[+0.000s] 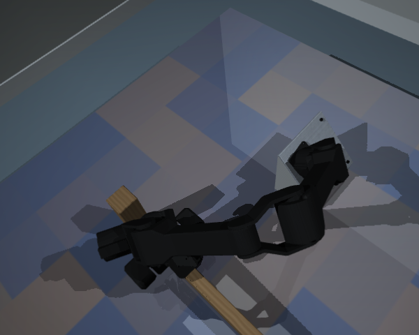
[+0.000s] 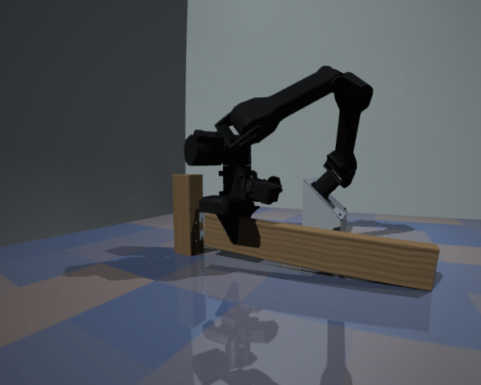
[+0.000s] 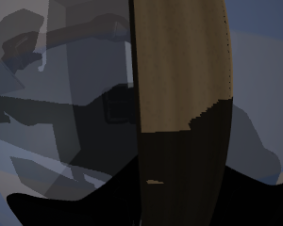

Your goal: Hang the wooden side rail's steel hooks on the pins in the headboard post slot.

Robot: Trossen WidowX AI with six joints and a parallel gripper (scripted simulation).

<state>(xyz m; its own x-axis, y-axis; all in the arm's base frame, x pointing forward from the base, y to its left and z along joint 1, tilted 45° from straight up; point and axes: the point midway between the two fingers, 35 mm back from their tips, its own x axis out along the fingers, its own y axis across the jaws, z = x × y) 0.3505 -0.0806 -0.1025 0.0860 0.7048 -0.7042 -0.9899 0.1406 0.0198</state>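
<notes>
Right now the wooden headboard post is 10 mm behind my gripper tip, 130 mm to the right of it and 40 mm above it.
</notes>
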